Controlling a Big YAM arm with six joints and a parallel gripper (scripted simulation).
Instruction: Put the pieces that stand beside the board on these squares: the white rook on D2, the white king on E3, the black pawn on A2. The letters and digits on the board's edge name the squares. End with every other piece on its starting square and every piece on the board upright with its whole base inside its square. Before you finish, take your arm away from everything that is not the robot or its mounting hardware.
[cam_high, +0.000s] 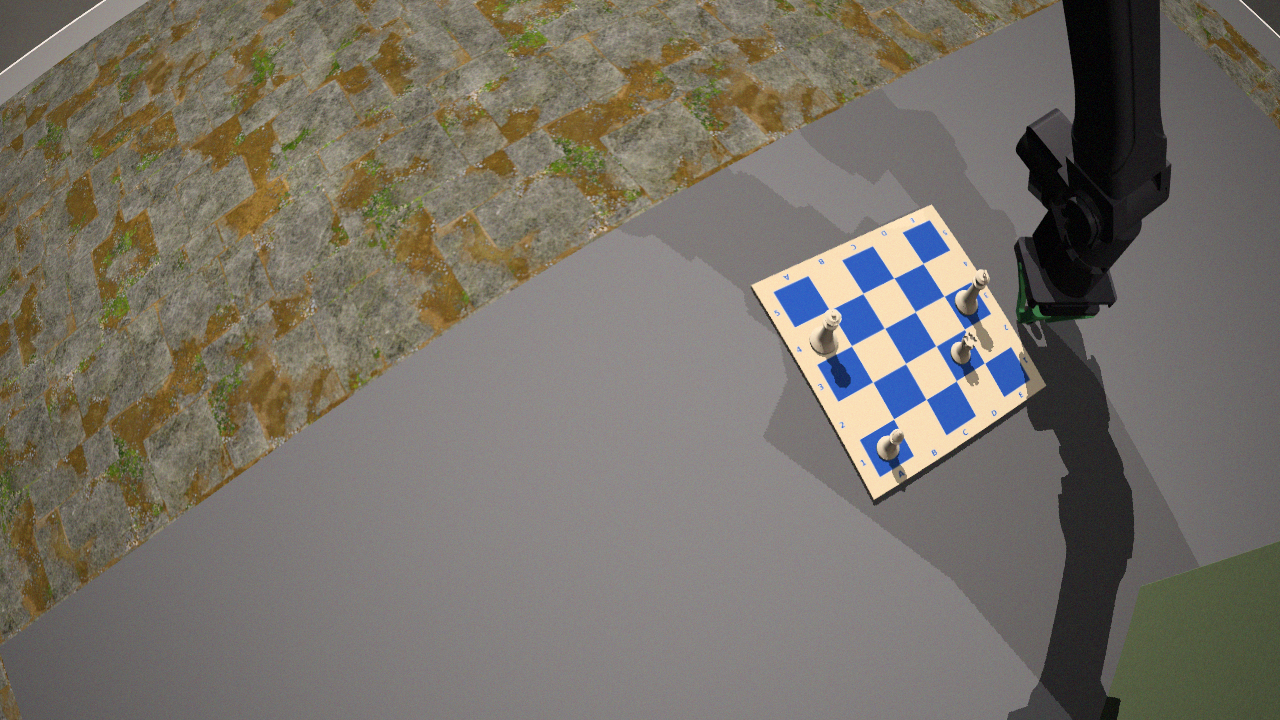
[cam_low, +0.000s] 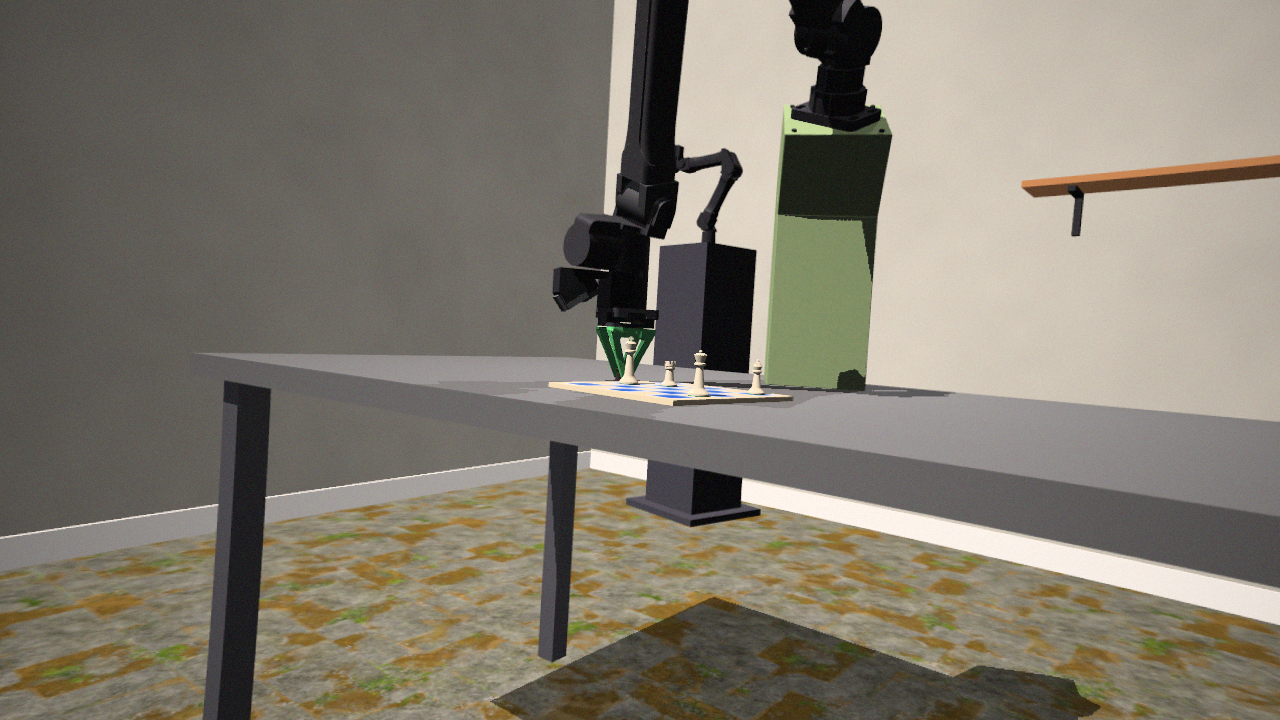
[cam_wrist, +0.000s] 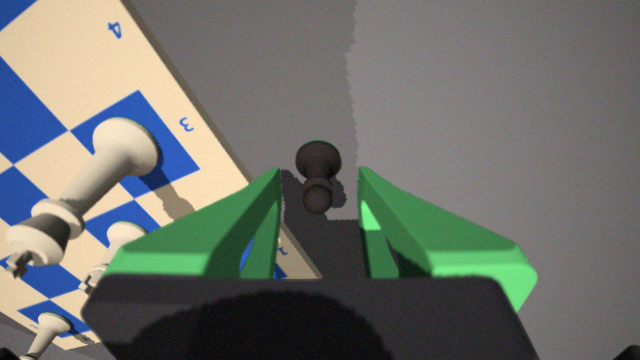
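Now: hand 1 cm short of the black pawn. Also, from my hand: board: 14 cm to the left, 3 cm ahead, 1 cm below; then white pawn: 21 cm to the left, 5 cm behind, 1 cm above; then white king: 7 cm to the left, 4 cm ahead, 2 cm above.
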